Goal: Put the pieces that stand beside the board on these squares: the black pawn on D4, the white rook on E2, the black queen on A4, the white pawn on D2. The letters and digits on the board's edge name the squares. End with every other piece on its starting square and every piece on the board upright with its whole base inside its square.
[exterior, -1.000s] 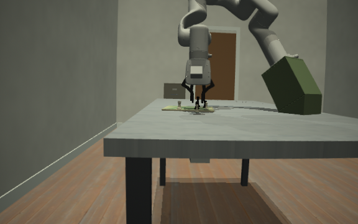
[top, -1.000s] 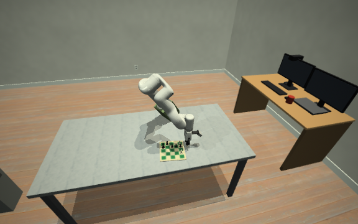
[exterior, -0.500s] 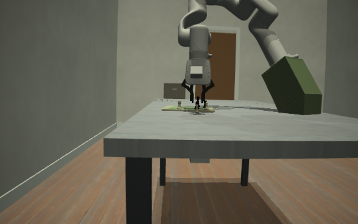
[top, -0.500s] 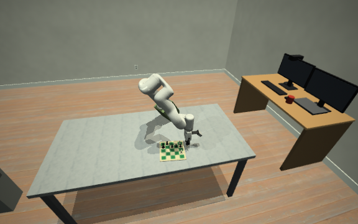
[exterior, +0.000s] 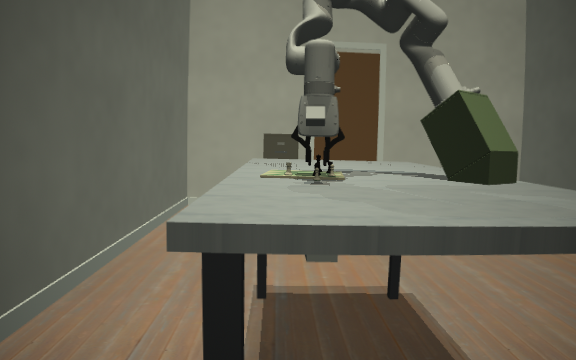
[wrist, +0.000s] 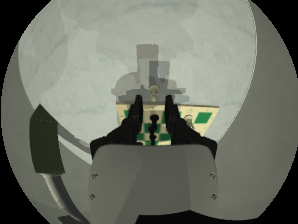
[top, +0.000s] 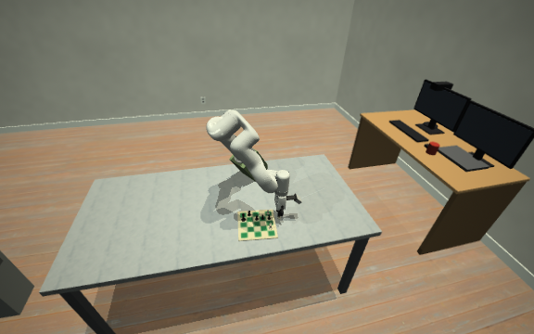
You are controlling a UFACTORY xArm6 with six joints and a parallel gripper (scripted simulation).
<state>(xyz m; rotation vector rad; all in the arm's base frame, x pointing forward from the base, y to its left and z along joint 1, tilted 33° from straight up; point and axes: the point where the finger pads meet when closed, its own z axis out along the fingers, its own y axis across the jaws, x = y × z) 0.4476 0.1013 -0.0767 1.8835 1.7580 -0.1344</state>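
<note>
The white rook lies 80 mm to the right of my hand, 60 mm ahead of it and 40 mm below it. The rest, counted from my hand: chessboard (140 mm to the right, 50 mm below, 10 mm ahead); then black queen (210 mm to the right, 40 mm behind, 30 mm below).
</note>
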